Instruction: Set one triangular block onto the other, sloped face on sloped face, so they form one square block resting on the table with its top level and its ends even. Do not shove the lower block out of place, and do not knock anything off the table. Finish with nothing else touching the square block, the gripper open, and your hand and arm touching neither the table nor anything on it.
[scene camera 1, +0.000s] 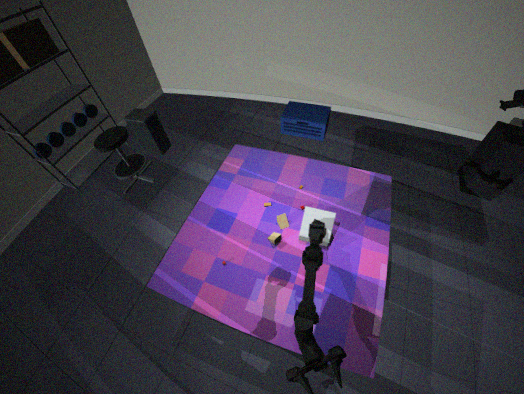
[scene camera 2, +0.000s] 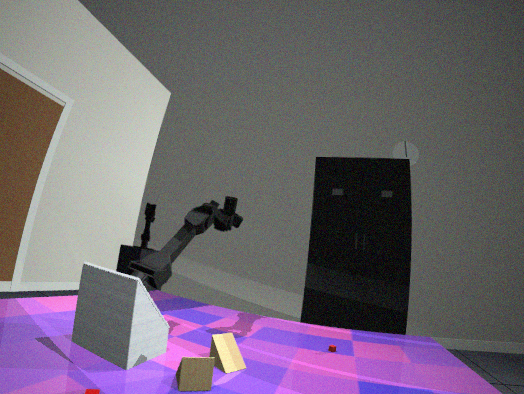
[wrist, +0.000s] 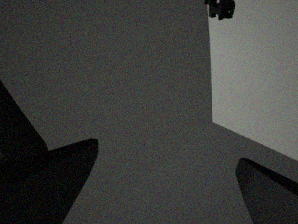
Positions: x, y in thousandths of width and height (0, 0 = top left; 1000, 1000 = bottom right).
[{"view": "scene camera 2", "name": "triangular block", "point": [428, 885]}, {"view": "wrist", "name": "my gripper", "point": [565, 699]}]
